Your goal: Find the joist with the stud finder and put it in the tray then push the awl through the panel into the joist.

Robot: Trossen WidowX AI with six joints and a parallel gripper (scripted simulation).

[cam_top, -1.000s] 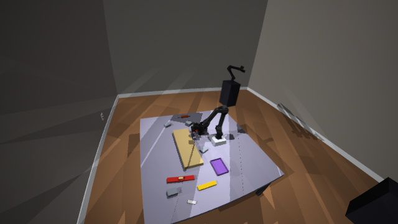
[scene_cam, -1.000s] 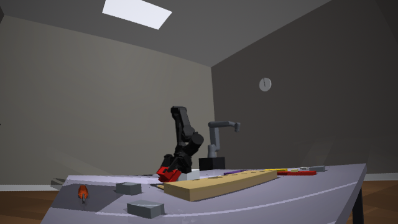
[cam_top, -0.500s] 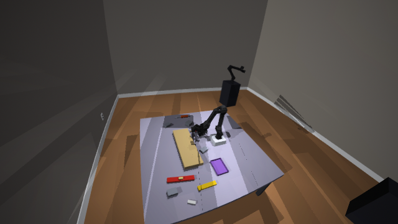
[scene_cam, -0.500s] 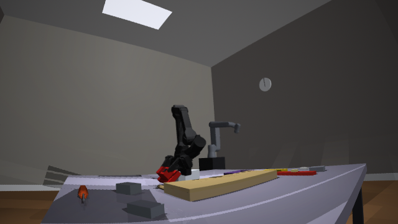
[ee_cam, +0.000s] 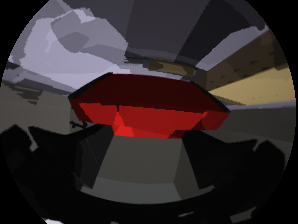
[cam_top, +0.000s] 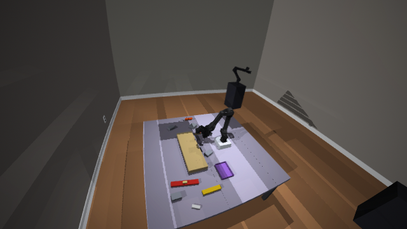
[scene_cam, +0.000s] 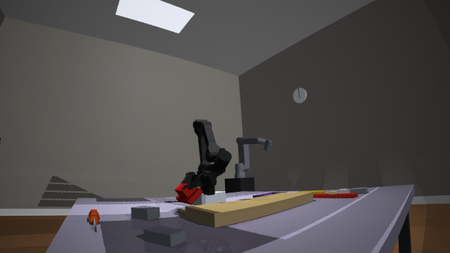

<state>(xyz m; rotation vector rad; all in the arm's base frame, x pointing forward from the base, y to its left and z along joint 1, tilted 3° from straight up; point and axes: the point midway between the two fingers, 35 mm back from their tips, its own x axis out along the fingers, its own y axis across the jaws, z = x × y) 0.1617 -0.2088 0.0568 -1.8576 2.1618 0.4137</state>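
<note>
Right now my gripper tip is 9 cm above the awl and 2 cm to the left of it. Round my gripper tip: orange-handled tool 35 cm to the right, 9 cm below, 8 cm ahead; red stud finder 1 cm below, 1 cm ahead; purple tray 54 cm to the left, 9 cm below, 4 cm ahead.
</note>
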